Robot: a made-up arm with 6 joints.
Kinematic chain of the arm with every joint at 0, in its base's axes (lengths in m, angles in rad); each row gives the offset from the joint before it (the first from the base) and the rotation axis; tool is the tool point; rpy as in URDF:
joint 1: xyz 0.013 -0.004 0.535 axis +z
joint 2: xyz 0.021 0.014 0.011 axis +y
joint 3: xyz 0.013 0 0.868 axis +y
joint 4: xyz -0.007 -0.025 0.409 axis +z
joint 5: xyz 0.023 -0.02 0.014 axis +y
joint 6: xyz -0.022 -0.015 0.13 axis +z
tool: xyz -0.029 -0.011 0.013 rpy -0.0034 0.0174 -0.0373
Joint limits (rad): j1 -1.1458..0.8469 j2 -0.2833..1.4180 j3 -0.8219..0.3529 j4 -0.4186..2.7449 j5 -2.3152..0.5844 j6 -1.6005..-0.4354
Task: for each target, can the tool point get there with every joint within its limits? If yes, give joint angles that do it. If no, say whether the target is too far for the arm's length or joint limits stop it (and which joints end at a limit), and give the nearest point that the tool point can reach.
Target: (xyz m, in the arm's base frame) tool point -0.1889 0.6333 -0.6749
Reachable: no: joint limits stop it (at a limit: joint 1, joint 2, joint 3, joint 4, joint 6) | nearest point 0.8221 0.8778 0.4948 | short by 1.565 m
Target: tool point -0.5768 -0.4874 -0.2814
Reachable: no: joint limits stop it (at a limit: joint 1, joint 2, joint 3, joint 6) | nearest point 0.4403 -1.1189 0.5199 | short by 1.441 m
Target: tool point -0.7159 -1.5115 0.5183
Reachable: no: too far | nearest point 0.4074 -1.2201 0.5815 | short by 1.162 m
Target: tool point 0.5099 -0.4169 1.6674
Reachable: yes | joints -0.5600 0.5231 -0.3148 2.4155 -1.4213 -1.2797
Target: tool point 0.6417 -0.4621 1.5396
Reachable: yes | joints -0.5336 0.7370 -0.0445 0.5103 -1.6305 -1.4845
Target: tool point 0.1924 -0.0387 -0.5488
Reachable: no: joint limits stop it (at a limit: joint 2, joint 3, joint 4, joint 6) | nearest point 1.1820 -0.2301 0.5003 | short by 1.455 m
